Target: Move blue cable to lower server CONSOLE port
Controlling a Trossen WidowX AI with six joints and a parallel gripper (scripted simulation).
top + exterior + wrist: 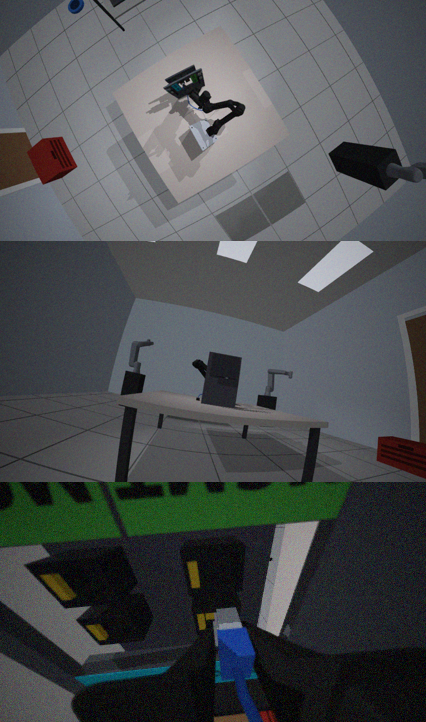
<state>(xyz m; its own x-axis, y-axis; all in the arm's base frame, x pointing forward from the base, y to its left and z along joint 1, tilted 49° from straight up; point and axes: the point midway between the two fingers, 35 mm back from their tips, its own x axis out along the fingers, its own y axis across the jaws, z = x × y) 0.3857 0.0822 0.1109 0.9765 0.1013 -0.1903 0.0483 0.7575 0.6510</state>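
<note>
Now: gripper tip right at the blue plug.
</note>
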